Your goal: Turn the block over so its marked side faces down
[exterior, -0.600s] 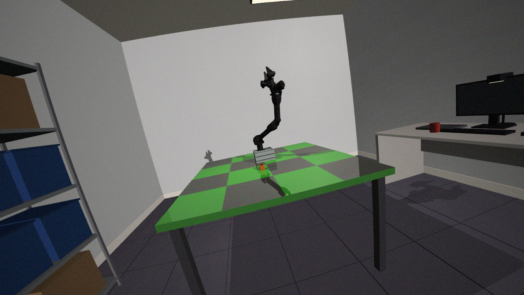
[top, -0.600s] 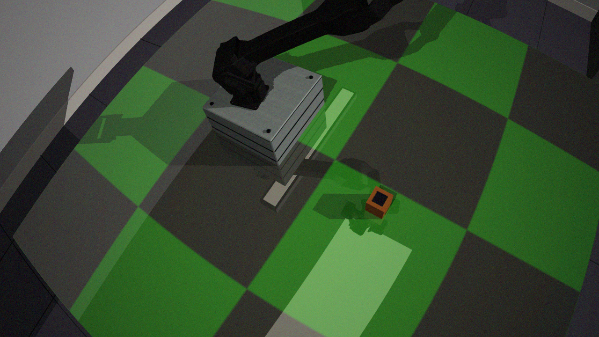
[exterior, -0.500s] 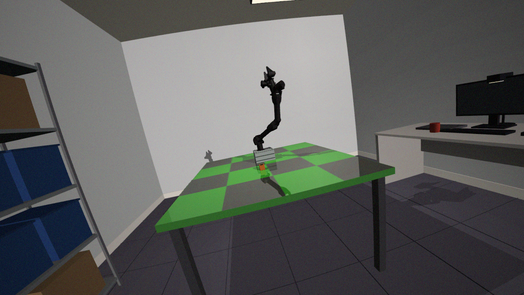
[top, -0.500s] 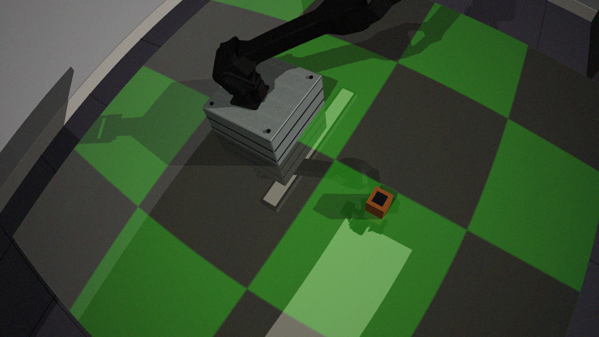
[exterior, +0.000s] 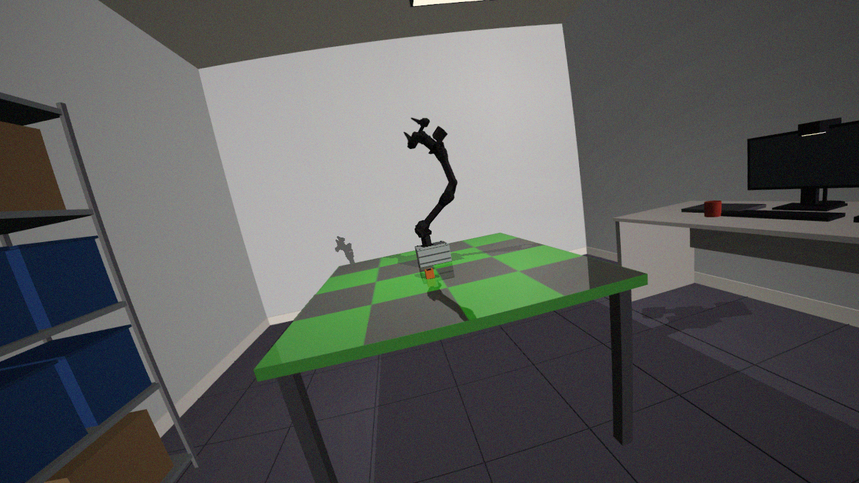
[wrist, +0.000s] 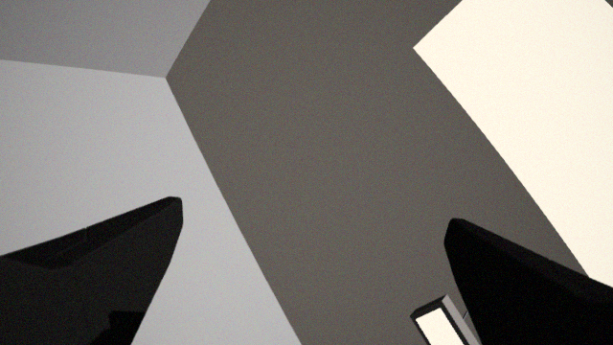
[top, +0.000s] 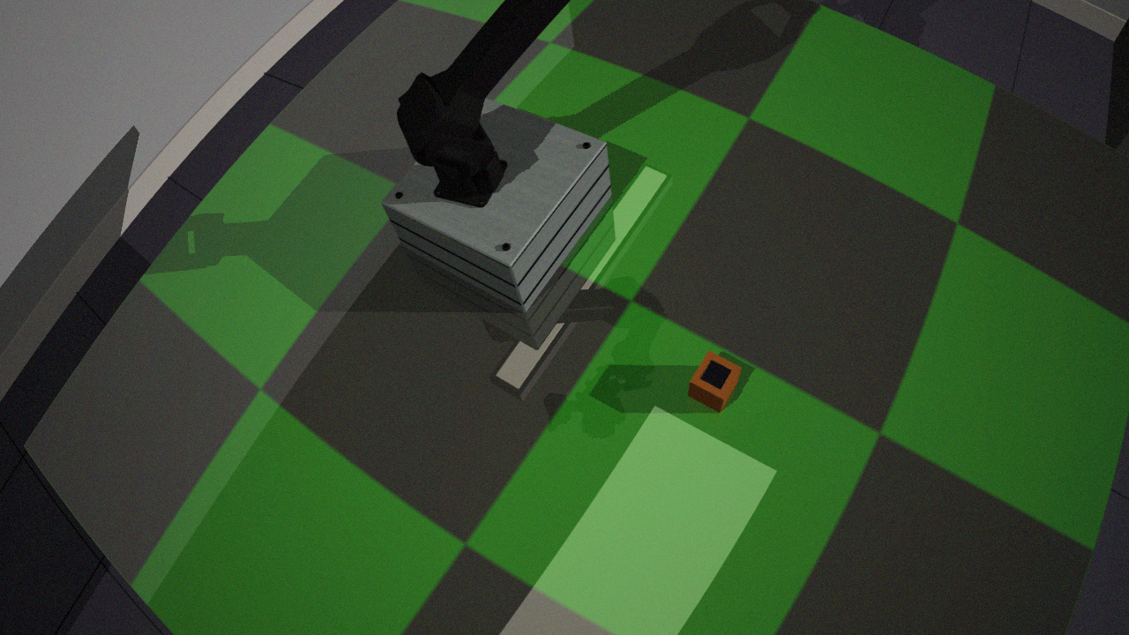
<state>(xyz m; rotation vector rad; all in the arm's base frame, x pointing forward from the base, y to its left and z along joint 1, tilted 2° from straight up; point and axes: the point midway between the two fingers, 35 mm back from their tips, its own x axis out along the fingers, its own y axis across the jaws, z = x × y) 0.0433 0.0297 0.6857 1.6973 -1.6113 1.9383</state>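
The orange block lies 78 cm below my gripper tip, 31 cm ahead of it and 12 cm to the right of it.
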